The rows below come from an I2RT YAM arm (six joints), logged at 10 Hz.
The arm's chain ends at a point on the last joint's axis. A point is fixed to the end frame.
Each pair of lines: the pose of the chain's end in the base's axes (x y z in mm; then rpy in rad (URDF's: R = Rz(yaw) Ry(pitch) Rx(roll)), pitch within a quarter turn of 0, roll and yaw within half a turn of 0), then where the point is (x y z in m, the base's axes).
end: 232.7, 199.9, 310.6, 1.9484, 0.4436, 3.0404
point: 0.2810 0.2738 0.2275
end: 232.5, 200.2, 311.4, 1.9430, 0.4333, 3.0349
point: 0.2802 0.2745 0.2283
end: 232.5, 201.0, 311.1, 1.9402, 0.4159, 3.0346
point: 0.2787 0.2757 0.2275
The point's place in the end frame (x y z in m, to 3 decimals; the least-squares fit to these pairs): -0.001 -0.057 0.107
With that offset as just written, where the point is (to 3 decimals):
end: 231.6, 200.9, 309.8, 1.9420, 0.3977, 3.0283
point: 0.277 0.275 0.225
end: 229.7, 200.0, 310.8, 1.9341, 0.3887, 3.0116
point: 0.275 0.274 0.227
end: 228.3, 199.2, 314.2, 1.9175, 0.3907, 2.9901
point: 0.275 0.274 0.231
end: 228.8, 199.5, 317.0, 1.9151, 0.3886, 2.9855
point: 0.276 0.275 0.234
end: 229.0, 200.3, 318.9, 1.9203, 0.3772, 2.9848
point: 0.275 0.275 0.235
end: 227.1, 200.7, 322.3, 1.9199, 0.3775, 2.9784
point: 0.274 0.275 0.239
